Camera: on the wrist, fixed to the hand. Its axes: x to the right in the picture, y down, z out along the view.
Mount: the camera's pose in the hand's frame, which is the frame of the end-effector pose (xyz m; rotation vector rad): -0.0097 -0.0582 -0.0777 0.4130 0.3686 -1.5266
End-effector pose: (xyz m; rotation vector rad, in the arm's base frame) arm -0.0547 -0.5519 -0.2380 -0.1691 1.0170 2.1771
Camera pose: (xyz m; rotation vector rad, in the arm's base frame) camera -0.0227 -0.5874 -0.3231 -0.8393 0.9573 0.5483
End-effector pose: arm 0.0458 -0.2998 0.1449 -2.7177 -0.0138 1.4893
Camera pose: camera 0.1068 -0.2445 0.1972 -1.6300 -1.2283 0.4163
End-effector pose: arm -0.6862 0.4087 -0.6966 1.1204 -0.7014 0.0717
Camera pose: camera -0.6338 0.4504 -0.7676 1.7243 0.6389 -0.8845
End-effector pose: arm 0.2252 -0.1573 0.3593 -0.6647 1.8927 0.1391
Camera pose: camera 0.1937 -0.2328 0.4124 -1.6877 1.1919 -1.3552
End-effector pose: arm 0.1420 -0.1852 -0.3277 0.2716 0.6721 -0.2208
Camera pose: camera 0.0727 -0.2143 -0.3900 0.1377 1.0927 -1.8158
